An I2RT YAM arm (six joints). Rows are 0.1 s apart.
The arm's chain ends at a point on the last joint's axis. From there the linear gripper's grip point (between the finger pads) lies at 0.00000 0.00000 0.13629 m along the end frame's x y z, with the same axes.
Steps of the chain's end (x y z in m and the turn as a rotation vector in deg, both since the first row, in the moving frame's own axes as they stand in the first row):
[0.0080, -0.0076, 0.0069, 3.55, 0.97, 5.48]
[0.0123, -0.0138, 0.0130, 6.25, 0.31, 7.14]
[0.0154, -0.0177, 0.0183, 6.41, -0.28, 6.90]
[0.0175, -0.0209, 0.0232, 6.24, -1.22, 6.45]
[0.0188, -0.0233, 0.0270, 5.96, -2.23, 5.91]
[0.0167, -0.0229, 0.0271, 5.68, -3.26, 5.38]
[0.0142, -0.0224, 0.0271, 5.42, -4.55, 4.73]
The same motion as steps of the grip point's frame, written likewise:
[0.0107, -0.0159, 0.0066, 3.55, 0.97, 5.48]
[0.0140, -0.0286, 0.0122, 6.25, 0.31, 7.14]
[0.0157, -0.0329, 0.0174, 6.41, -0.28, 6.90]
[0.0154, -0.0358, 0.0224, 6.24, -1.22, 6.45]
[0.0142, -0.0377, 0.0262, 5.96, -2.23, 5.91]
[0.0096, -0.0367, 0.0262, 5.68, -3.26, 5.38]
[0.0039, -0.0357, 0.0261, 5.42, -4.55, 4.73]

